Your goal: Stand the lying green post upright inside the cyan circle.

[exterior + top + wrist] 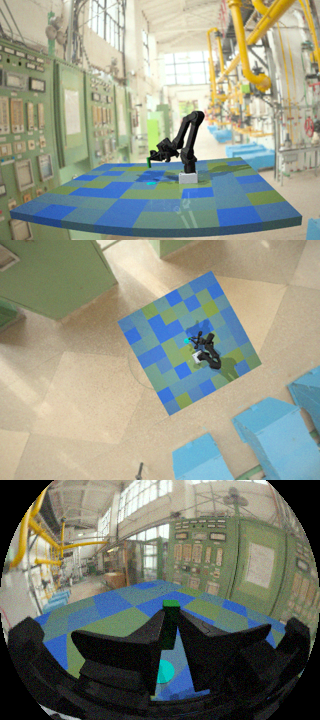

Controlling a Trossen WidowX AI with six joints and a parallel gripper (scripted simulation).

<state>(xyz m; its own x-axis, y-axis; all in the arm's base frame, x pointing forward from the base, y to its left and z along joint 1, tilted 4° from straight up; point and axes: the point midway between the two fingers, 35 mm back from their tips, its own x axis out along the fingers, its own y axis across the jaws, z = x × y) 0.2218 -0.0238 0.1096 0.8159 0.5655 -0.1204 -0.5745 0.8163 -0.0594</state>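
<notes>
The cyan circle lies 160 mm below my gripper tip. The rest, counted from my gripper tip: green post: 20 mm below.
</notes>
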